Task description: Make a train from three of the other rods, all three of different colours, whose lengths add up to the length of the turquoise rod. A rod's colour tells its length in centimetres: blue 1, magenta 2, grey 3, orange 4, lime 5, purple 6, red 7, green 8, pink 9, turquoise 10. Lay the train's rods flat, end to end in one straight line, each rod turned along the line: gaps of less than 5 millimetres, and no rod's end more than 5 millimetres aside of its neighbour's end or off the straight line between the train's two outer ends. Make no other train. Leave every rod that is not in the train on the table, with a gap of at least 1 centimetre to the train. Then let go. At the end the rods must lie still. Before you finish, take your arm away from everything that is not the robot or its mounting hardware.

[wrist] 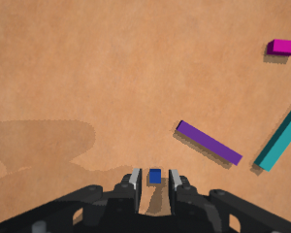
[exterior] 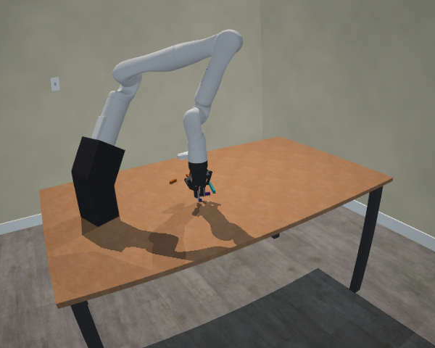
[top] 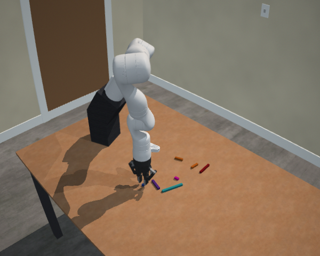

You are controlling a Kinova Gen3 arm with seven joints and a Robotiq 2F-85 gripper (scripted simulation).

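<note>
Now: hand 3 cm above the blue rod. Round my hand: turquoise rod: 11 cm ahead, 7 cm to the left, 3 cm below; magenta rod: 9 cm ahead, 13 cm to the left, 3 cm below; purple rod: 4 cm ahead, 4 cm to the left, 3 cm below.
</note>
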